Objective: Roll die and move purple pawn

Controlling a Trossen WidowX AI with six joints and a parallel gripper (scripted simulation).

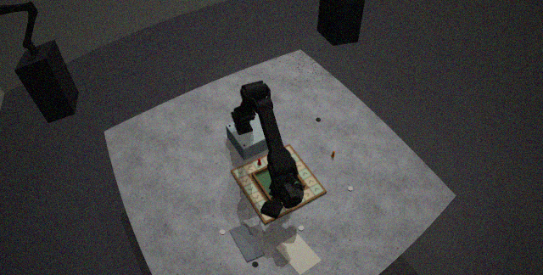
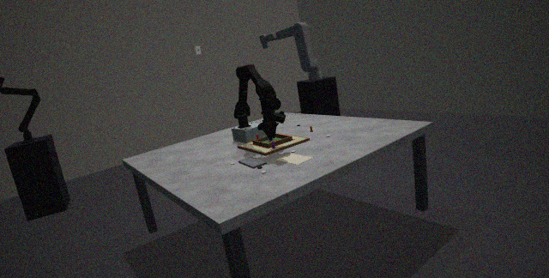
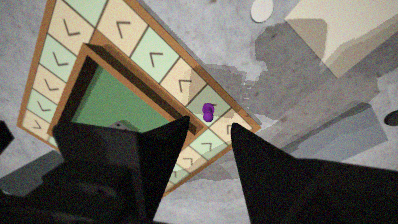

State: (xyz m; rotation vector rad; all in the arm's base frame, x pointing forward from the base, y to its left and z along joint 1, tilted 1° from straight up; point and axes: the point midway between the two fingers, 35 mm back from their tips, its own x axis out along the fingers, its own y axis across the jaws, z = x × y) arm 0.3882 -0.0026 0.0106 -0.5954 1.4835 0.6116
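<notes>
Right now my gripper tip is 3 cm above the purple pawn. Round my gripper tip: white die (13 cm behind, 5 cm to the left, 3 cm below); green tray (12 cm behind, 5 cm to the left, 5 cm below); grey card (9 cm ahead, 16 cm to the right, 6 cm below).
</notes>
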